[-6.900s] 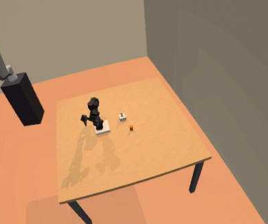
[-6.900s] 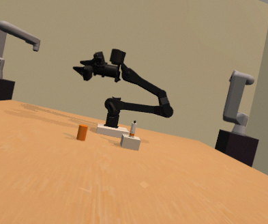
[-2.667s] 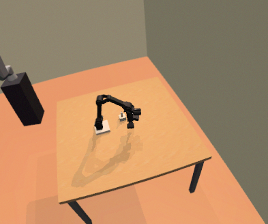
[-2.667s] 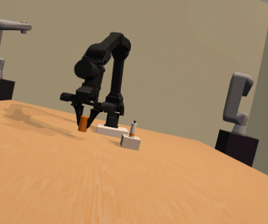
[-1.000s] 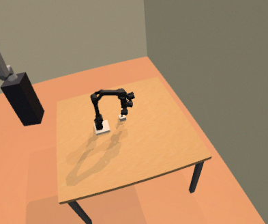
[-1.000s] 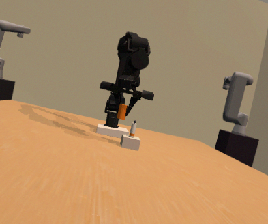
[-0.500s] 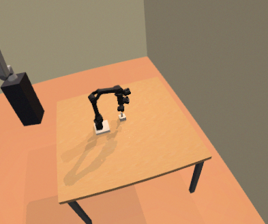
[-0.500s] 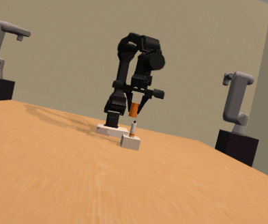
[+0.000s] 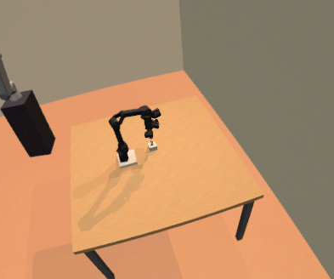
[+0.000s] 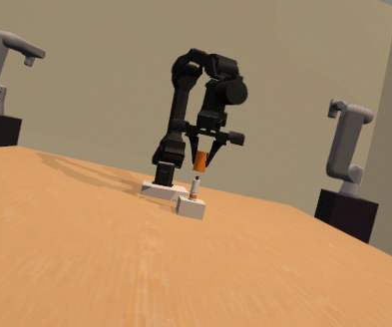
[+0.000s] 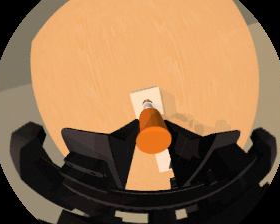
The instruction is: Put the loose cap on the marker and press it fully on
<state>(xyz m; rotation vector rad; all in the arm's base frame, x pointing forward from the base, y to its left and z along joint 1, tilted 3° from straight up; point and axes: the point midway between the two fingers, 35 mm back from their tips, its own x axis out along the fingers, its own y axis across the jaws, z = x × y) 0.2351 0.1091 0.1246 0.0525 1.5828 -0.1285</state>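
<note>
The holder block is 11 cm below my gripper tip. From my gripper tip the other things lie so: orange cap 1 cm above.
</note>
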